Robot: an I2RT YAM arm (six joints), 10 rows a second.
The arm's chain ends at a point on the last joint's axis. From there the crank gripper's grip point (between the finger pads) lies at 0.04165 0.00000 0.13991 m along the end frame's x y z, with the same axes.
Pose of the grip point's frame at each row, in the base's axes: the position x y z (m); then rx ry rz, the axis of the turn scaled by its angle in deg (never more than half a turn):
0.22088 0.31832 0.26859 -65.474 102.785 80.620
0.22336 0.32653 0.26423 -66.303 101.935 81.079
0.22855 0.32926 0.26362 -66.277 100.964 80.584
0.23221 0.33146 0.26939 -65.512 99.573 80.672
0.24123 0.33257 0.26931 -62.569 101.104 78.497
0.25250 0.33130 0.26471 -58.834 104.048 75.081
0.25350 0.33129 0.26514 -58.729 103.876 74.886
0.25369 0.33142 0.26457 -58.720 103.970 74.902
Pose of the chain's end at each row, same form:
0.24860 0.19521 0.34197 -65.474 102.785 80.620
0.25236 0.20334 0.33698 -66.303 101.935 81.079
0.25595 0.20535 0.33576 -66.277 100.964 80.584
0.25782 0.20582 0.33917 -65.512 99.573 80.672
0.26008 0.20635 0.34019 -62.569 101.104 78.497
0.26256 0.20601 0.33895 -58.834 104.048 75.081
0.26293 0.20588 0.33925 -58.729 103.876 74.886
0.26321 0.20607 0.33877 -58.720 103.970 74.902

